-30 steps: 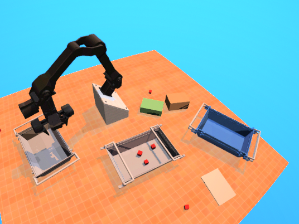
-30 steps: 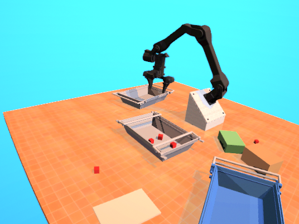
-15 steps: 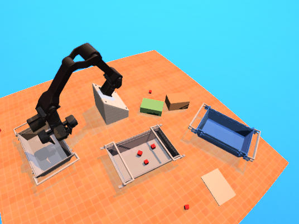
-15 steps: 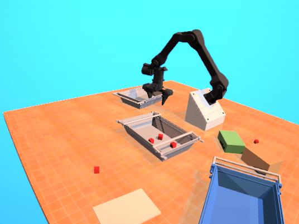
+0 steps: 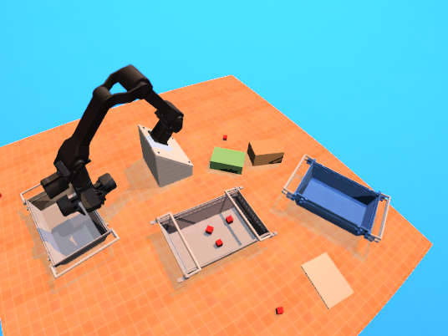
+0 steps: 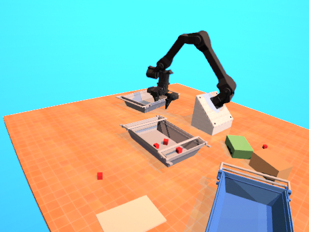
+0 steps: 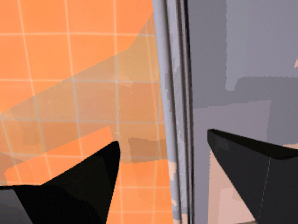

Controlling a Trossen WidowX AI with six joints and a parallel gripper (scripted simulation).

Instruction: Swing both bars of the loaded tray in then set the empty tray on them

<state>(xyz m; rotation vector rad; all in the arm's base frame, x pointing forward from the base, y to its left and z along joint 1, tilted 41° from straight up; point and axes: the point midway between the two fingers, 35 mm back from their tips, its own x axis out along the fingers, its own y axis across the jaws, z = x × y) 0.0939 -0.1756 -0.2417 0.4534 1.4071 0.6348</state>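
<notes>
Now: the grey tray 90 mm to the right of my gripper tip, 30 mm above it and 10 mm ahead of it. From my gripper tip the other things lie so: brown box 650 mm to the left, 90 mm ahead, 20 mm above; red cube 570 mm ahead, 300 mm to the left; green box 500 mm to the left, 50 mm ahead, 10 mm above.
</notes>
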